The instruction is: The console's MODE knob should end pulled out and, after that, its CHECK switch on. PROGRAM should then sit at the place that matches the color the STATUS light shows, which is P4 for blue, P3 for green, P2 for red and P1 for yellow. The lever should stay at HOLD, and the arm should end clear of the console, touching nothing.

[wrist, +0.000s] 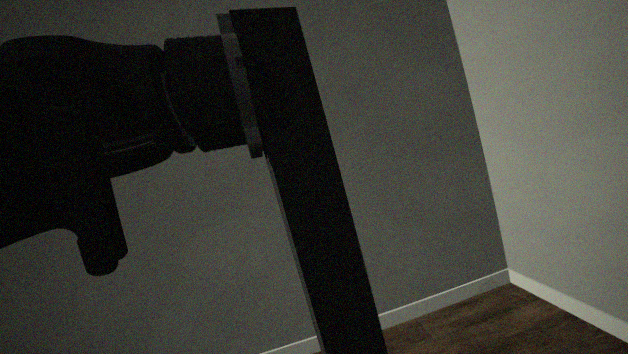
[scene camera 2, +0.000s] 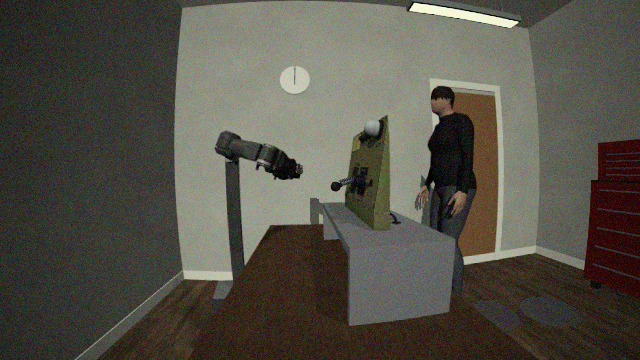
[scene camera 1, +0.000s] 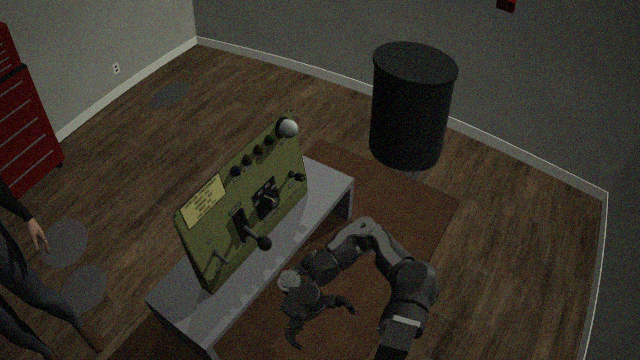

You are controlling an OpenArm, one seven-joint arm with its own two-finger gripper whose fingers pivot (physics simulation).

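The green console (scene camera 1: pixel 200 250) (scene camera 2: pixel 381 200) stands tilted on a grey bench. A large dome lamp (scene camera 1: pixel 288 128) (scene camera 2: pixel 372 128) at its top corner looks whitish grey, with no clear colour. Below the row of small dark lamps is a dark selector panel (scene camera 1: pixel 266 198). The lever (scene camera 1: pixel 264 243) (scene camera 2: pixel 336 186) sticks out with a black ball end. A small dark knob (scene camera 1: pixel 297 176) is at the right, and a thin metal switch-like rod (scene camera 1: pixel 220 256) at the lower left. Labels and exact settings cannot be read. My gripper (scene camera 1: pixel 325 329) is open and empty, apart from the console, with its fingers spread.
The grey bench (scene camera 1: pixel 327 187) (scene camera 2: pixel 400 280) stands on a brown mat (scene camera 1: pixel 420 205). A black drum (scene camera 1: pixel 412 110) stands behind. A person (scene camera 1: pixel 25 270) (scene camera 2: pixel 452 150) stands beyond the console. In the wrist view, the arm's dark post (wrist: pixel 315 175) and arm links (wrist: pixel 75 125) show against the wall.
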